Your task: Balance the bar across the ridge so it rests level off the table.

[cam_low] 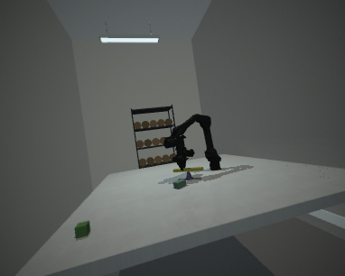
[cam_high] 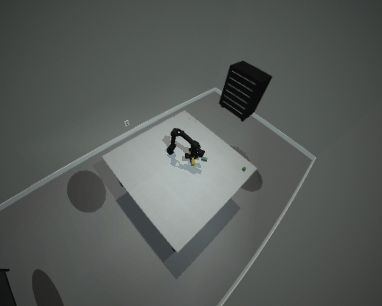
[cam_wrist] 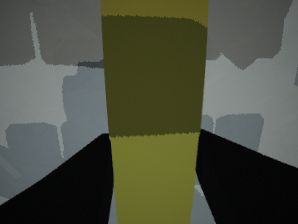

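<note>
Now: the yellow bar 2 cm behind my gripper tip and 2 cm to the left of it. The rest, counted from my gripper tip: small green cube: 47 cm ahead, 40 cm to the left, 4 cm below; then teal block: 7 cm ahead, 13 cm to the left, 4 cm below.
</note>
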